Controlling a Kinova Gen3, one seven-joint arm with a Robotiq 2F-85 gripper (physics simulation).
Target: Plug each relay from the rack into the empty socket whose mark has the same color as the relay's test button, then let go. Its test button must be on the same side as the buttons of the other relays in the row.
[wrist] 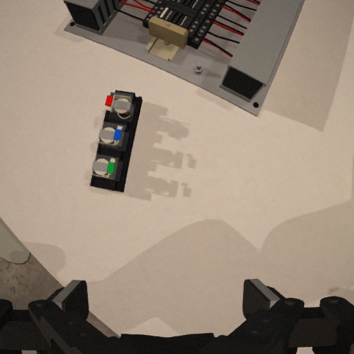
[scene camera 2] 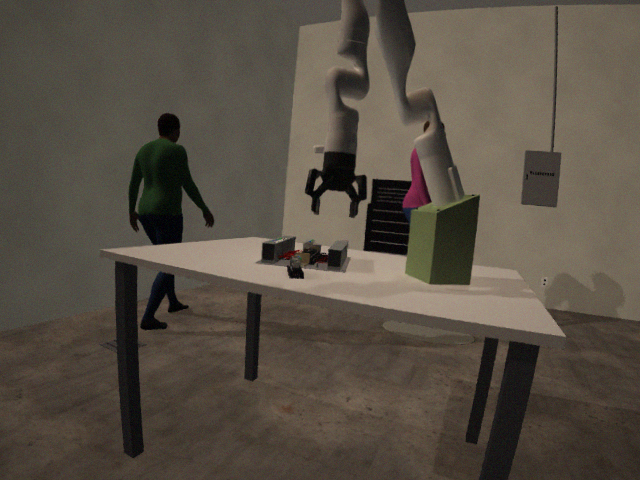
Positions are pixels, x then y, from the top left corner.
Labels:
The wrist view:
my gripper: 165, 298
black rack: 97, 182
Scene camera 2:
my gripper: 334, 216

